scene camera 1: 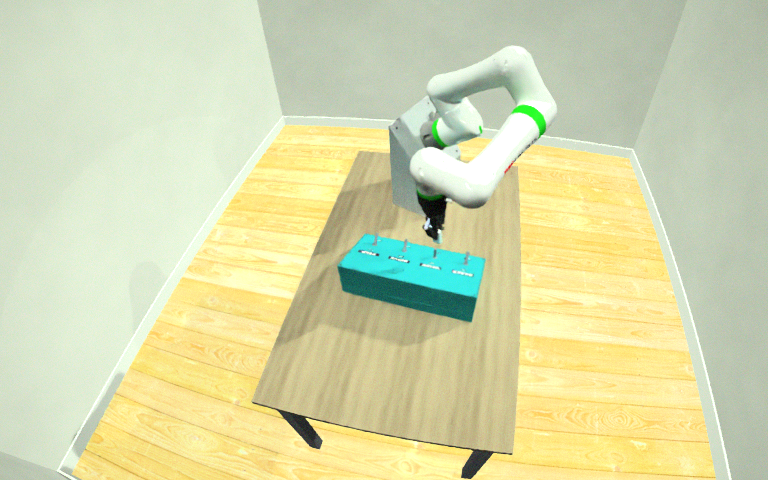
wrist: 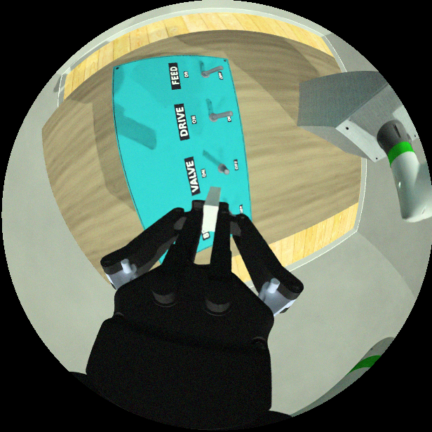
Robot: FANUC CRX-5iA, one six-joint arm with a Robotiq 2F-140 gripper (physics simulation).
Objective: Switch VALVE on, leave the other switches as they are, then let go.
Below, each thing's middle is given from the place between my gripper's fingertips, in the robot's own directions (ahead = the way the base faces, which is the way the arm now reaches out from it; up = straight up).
I see the teal switch box (scene camera 1: 446,285) 30 mm ahead of my hand, 70 mm to the right of it and 140 mm below it.
